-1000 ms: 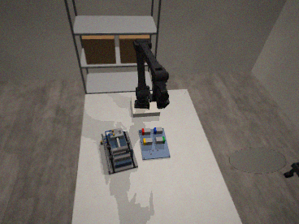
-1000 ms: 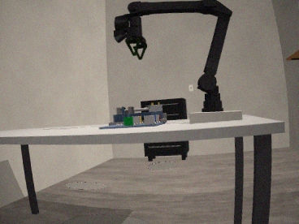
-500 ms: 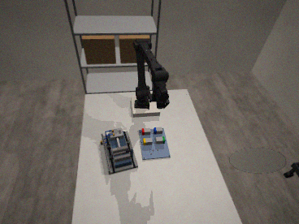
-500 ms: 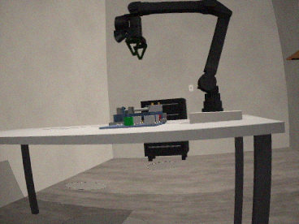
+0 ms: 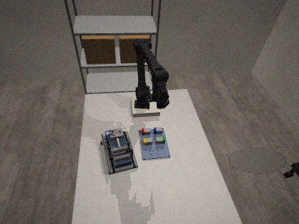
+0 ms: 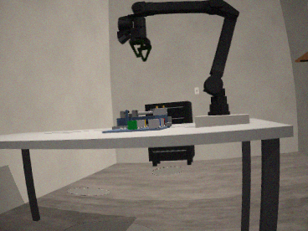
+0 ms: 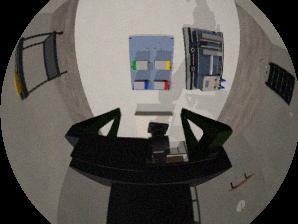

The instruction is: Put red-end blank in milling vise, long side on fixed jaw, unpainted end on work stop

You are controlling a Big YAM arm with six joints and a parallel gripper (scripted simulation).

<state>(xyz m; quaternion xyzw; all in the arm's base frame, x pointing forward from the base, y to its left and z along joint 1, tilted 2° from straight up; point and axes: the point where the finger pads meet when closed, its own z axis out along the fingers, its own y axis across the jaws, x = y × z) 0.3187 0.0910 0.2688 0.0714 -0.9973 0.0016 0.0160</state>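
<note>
My gripper is now 290 mm above the red-ended blank, 50 mm to the left of it and 40 mm past it. From my hand the other things lie so: yellow-ended blank (290 mm below, 50 mm ahead, 40 mm to the right); then blue-ended blank (290 mm below, 50 mm behind, 40 mm to the left); then green-ended blank (290 mm below, 50 mm to the left, 30 mm ahead).
</note>
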